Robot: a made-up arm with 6 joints.
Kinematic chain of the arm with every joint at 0, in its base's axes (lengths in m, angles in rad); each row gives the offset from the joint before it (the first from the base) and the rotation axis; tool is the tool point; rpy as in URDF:
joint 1: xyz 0 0 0.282 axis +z
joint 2: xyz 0 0 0 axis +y
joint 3: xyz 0.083 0 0.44 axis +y
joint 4: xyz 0.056 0 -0.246 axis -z
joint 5: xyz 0 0 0 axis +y
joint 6: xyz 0.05 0 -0.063 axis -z
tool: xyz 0 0 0 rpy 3.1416 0 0
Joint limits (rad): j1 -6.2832..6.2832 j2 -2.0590..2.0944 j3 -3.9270..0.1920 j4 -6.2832..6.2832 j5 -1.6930..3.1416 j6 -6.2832..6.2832
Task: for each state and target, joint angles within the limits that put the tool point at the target. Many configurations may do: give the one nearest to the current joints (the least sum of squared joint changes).
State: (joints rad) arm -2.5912 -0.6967 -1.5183 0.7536 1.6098 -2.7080
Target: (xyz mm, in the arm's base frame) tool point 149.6 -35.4 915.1
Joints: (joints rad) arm -3.0237 -0.8092 -1.8633 0.9423 1.6164 -2.7080
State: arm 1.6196 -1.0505 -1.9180 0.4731 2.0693 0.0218
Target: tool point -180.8 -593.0 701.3
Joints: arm 1.3217 -1.2797 -2.6237 0.5942 1.3723 0.0218
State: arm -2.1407 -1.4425 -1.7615 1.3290 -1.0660 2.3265
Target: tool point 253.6 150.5 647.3
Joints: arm -2.8740 -1.3645 -0.9629 1.6187 -1.1366 2.3265
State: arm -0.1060 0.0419 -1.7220 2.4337 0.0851 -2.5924
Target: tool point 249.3 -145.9 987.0
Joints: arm -0.4795 0.0490 -2.4642 2.3597 0.4133 -2.5924
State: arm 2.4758 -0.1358 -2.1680 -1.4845 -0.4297 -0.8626
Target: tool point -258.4 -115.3 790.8
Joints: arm 3.2854 -0.1682 -1.4571 -1.6917 -0.6354 -0.8626
